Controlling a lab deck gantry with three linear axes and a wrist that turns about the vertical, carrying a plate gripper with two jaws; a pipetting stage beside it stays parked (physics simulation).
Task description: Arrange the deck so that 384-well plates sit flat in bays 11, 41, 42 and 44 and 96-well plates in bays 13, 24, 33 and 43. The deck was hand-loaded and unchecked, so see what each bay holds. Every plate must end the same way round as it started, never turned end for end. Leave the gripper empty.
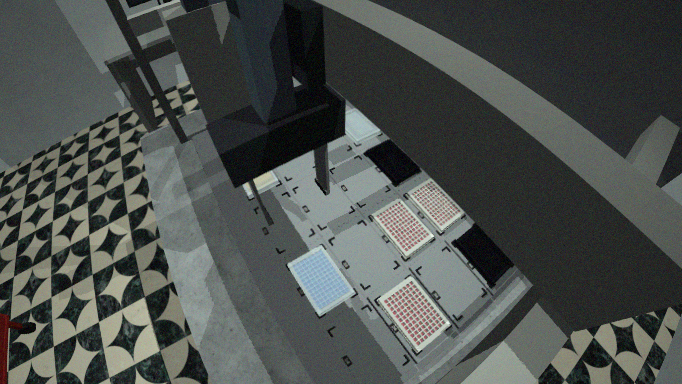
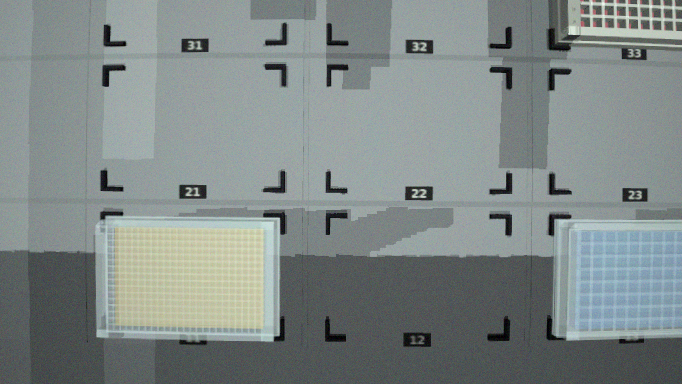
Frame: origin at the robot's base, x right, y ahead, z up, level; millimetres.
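Seen in the pictures: gripper, fingertip midpoint: [image 1: 295,201]; robot's base at its link origin: [image 2: 108,331].
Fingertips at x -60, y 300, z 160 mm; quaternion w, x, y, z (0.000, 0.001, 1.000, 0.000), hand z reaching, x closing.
Offsets run from my fingertips to a thing's top centre. "spot": to the spot under its first point.
My gripper [image 1: 297,208] is open, its two jaws wide apart with no plate between them; it hangs above the deck near the yellow plate. That yellow 384-well plate {dx +17, dy -236, dz -146 mm} [image 1: 263,183] [image 2: 190,277] lies in bay 11. A blue 96-well plate {dx +17, dy +92, dz -146 mm} [image 1: 321,280] [image 2: 627,280] lies in bay 13. Red 96-well plates lie in bay 24 {spot: dx -88, dy +259, dz -135 mm} [image 1: 414,314], bay 33 {spot: dx -195, dy +94, dz -150 mm} [image 1: 402,227] [image 2: 640,15] and bay 43 {spot: dx -302, dy +96, dz -151 mm} [image 1: 436,205]. Black plates lie in bay 42 {spot: dx -295, dy -64, dz -147 mm} [image 1: 392,162] and bay 44 {spot: dx -292, dy +260, dz -131 mm} [image 1: 484,255]. A pale plate {dx -304, dy -236, dz -146 mm} [image 1: 364,125] lies in bay 41, partly behind the gripper body; its wells are not readable.
The dark gripper body [image 1: 290,137] hides part of the deck's far left. Black corner marks and number labels 12 {spot: dx +64, dy -72, dz -160 mm} [image 2: 417,340], 21 [image 2: 192,192], 22 [image 2: 419,193], 23 [image 2: 634,195], 31 [image 2: 194,45] and 32 {spot: dx -150, dy -72, dz -160 mm} [image 2: 419,47] show. A dark upright post [image 1: 150,75] stands at the left.
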